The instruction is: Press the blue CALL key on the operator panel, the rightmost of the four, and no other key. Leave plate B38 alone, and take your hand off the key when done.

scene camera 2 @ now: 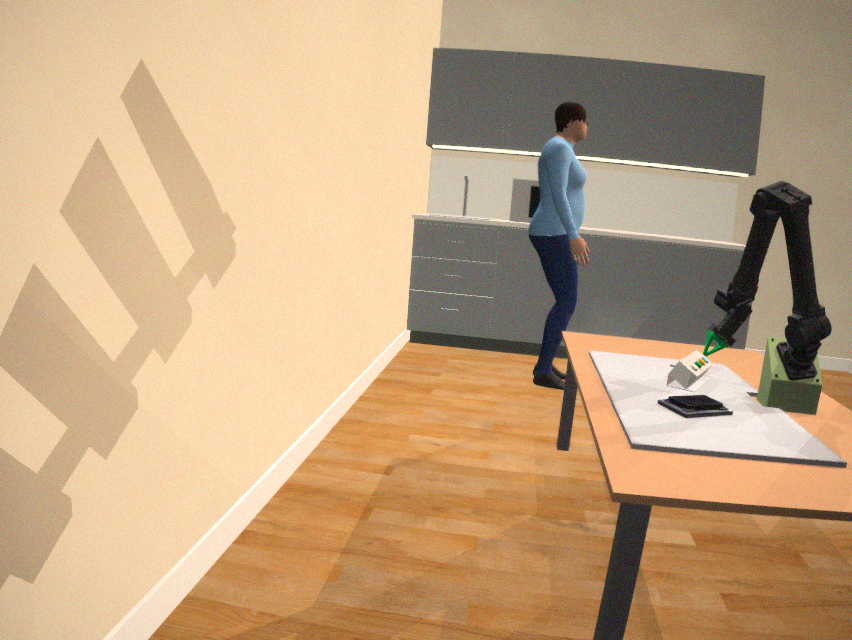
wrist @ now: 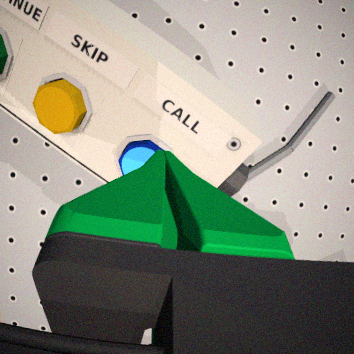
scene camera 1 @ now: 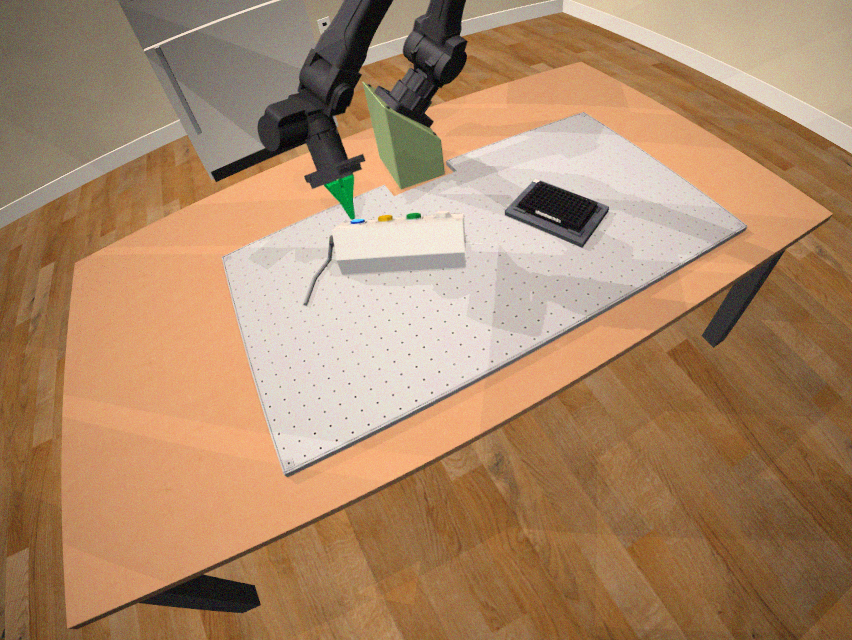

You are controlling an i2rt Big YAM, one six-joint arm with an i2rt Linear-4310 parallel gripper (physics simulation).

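Places are measured from the arm's base along level axes (x ahead, y left, z up), in metres.
Where they show: gripper, fingertip midpoint: point(scene camera 2: 704, 355) point(wrist: 160, 162) point(scene camera 1: 353, 219); arm's base, link origin: point(scene camera 2: 795, 361) point(scene camera 1: 402, 109).
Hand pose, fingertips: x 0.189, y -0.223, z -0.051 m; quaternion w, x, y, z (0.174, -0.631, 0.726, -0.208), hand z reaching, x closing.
Each offset is from my fingertips to the top centre of the thing. "*": to the spot under its first point. Level surfaces: height alone.
The cream operator panel @(dx +0.059, dy +0.056, dz +0.008 m) point(scene camera 1: 402, 241) point(scene camera 2: 679, 374) point(wrist: 112, 117) stands on the pegboard mat. Its blue CALL key @(dx -0.001, dy +0.006, dz -0.004 m) point(scene camera 1: 356, 221) point(wrist: 134, 161) has a light blue face; the green fingertips cover its right and lower part in the wrist view. My gripper point(scene camera 1: 354, 217) point(scene camera 2: 704, 353) point(wrist: 160, 162) is shut and empty, its tip at the blue key; I cannot tell whether it touches or presses it. The yellow SKIP key @(dx +0.027, dy +0.048, dz -0.002 m) point(scene camera 1: 385, 218) point(wrist: 60, 106) and green key @(dx +0.056, dy +0.089, dz -0.002 m) point(scene camera 1: 413, 216) point(wrist: 2, 54) are apart from the fingertips. Black plate B38 @(dx +0.153, dy +0.341, dz -0.050 m) point(scene camera 1: 556, 205) point(scene camera 2: 694, 401) lies away from the gripper; its label is unreadable.
A grey cable @(* dx +0.011, dy -0.101, dz -0.071 m) point(scene camera 1: 316, 277) point(wrist: 292, 145) runs from the panel's end over the pegboard mat @(dz -0.075 m) point(scene camera 1: 330, 385) point(scene camera 2: 750, 444). The green arm base point(scene camera 1: 413, 155) point(scene camera 2: 788, 389) stands at the table's back edge. A person point(scene camera 2: 559, 199) stands by the kitchen counter, beyond the table.
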